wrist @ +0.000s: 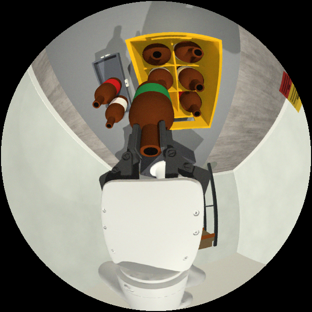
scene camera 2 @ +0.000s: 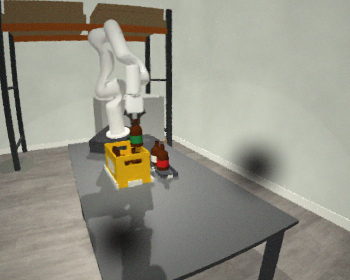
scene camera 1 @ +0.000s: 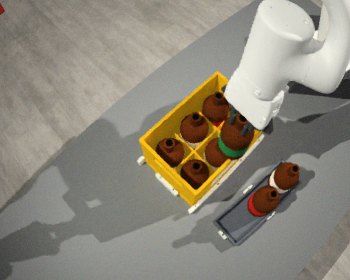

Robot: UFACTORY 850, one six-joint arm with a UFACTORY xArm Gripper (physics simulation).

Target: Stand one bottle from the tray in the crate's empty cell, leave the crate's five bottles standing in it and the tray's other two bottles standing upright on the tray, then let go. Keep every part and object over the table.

Labels:
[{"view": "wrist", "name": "my gripper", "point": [150, 128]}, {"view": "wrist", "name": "green-label bottle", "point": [151, 104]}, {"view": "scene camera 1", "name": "my gripper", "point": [239, 125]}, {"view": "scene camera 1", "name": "green-label bottle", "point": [231, 145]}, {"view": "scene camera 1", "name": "red-banded bottle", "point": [265, 199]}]

